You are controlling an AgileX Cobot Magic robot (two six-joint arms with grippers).
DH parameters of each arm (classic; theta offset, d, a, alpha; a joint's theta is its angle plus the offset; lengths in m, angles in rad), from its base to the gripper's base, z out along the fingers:
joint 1: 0 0.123 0 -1.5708
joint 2: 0.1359 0 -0.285 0
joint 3: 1.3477 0 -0.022 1.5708
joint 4: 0 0.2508 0 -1.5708
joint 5: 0 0 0.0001 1.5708
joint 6: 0 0.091 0 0
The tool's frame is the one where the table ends.
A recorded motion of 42 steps. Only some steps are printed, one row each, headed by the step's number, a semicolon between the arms.
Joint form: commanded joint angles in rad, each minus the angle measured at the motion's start. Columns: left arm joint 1, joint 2, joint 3, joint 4, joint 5, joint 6; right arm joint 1, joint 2, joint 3, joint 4, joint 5, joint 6.
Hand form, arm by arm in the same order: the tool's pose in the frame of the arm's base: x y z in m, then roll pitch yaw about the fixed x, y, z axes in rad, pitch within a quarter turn. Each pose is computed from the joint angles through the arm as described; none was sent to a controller.
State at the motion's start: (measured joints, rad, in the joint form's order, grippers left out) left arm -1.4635 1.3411 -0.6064 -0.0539 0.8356 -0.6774; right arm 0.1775 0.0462 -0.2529 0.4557 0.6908 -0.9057
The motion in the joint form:
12: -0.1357 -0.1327 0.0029 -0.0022 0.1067 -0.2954; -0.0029 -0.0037 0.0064 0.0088 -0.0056 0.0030
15: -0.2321 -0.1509 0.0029 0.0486 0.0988 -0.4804; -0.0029 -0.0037 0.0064 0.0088 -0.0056 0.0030
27: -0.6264 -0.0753 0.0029 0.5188 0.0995 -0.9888; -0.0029 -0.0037 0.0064 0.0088 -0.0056 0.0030
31: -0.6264 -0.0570 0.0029 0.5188 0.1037 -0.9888; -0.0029 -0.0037 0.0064 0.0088 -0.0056 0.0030
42: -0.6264 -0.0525 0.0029 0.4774 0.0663 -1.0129; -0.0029 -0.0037 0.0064 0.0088 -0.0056 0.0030
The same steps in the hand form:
12: -0.0091 -0.1747 0.2054 -3.0231 0.0215 2.5469; 0.0307 0.0316 0.2375 -2.2483 1.0357 -1.6977
15: -0.0220 -0.1726 0.2085 -3.0142 0.0505 2.6099; 0.0307 0.0316 0.2375 -2.2483 1.0357 -1.6977
27: -0.0628 -0.1761 0.2017 -3.0947 0.3831 2.4590; 0.0307 0.0316 0.2375 -2.2483 1.0357 -1.6977
31: -0.0632 -0.1771 0.1983 -3.1183 0.3804 2.4518; 0.0307 0.0316 0.2375 -2.2483 1.0357 -1.6977
42: -0.0678 -0.1778 0.1964 -3.0715 0.3407 2.5008; 0.0307 0.0316 0.2375 -2.2483 1.0357 -1.6977

